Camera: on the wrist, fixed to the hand. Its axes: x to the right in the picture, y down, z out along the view.
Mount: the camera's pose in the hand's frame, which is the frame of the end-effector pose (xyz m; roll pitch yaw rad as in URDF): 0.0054 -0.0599 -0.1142 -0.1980 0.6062 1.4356
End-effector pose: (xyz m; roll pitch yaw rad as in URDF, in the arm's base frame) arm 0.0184 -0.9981 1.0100 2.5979 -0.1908 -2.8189
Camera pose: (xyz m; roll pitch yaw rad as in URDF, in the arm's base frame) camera 0.0604 -1.1004 1.0766 -3.0418 -1.1514 1.7366
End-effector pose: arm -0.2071 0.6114 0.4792 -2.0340 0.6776 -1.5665
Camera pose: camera -0.2822 0.5413 0.5573 2.3166 0.4541 2.9091
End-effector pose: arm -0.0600 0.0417 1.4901 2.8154 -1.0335 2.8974
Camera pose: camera -0.0111 -0.0667 1.5403 -2.0504 -0.5293 0.5065
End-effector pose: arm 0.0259 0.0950 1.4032 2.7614 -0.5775 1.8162
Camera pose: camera -0.0591 0.0312 1.4764 -2.4707 -0.8586 -0.3399
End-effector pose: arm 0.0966 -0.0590 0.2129 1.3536 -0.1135 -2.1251
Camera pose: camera 0.1727 -0.1235 0.1309 -0.1727 -0.7486 -0.6006
